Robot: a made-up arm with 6 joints. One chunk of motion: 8 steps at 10 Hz.
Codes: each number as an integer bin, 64 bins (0 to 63) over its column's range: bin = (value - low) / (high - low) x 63, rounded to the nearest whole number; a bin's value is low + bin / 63 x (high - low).
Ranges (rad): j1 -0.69..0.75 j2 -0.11..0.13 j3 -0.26..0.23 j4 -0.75..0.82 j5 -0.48..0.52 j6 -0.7..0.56
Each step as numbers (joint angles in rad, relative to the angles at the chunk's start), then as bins.
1 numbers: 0.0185 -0.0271 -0.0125 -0.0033 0.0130 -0.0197
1 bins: 31 22 32 30 31 34
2 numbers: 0.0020 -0.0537 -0.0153 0.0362 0.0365 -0.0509
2 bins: 30 15 31 32 33 32
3 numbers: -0.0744 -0.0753 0.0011 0.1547 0.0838 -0.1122
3 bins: 27 9 34 36 36 29
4 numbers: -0.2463 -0.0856 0.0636 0.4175 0.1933 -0.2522
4 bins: 19 6 42 47 42 22
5 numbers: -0.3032 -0.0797 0.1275 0.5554 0.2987 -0.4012
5 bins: 17 8 50 52 49 15
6 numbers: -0.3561 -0.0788 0.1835 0.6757 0.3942 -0.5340
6 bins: 15 8 57 57 55 8
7 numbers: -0.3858 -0.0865 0.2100 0.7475 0.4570 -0.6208
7 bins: 13 6 60 60 59 4
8 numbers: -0.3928 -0.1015 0.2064 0.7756 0.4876 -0.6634
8 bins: 13 2 60 61 61 2
